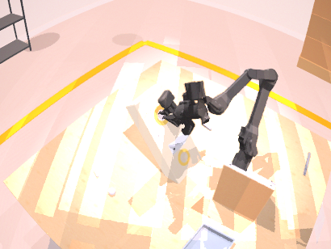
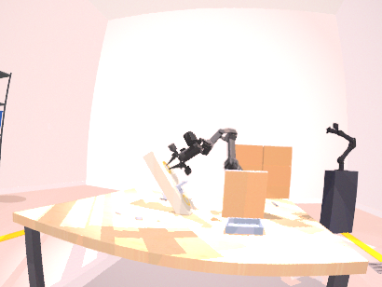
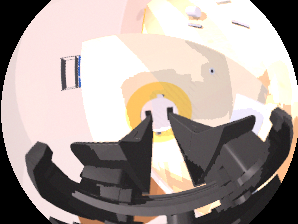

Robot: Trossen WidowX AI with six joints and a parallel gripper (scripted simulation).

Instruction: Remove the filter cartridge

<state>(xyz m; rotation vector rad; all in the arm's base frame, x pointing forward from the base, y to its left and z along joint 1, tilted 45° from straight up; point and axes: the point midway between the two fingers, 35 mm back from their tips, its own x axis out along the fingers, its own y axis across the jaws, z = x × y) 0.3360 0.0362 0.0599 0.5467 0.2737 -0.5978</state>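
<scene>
Now: gripper tip 20 mm short of the round filter cartridge and 10 mm above it. The rest, counted from my gripper tip: grey-blue tray 410 mm behind, 300 mm to the left, 220 mm below; then service panel 80 mm below, 30 mm behind.
</scene>
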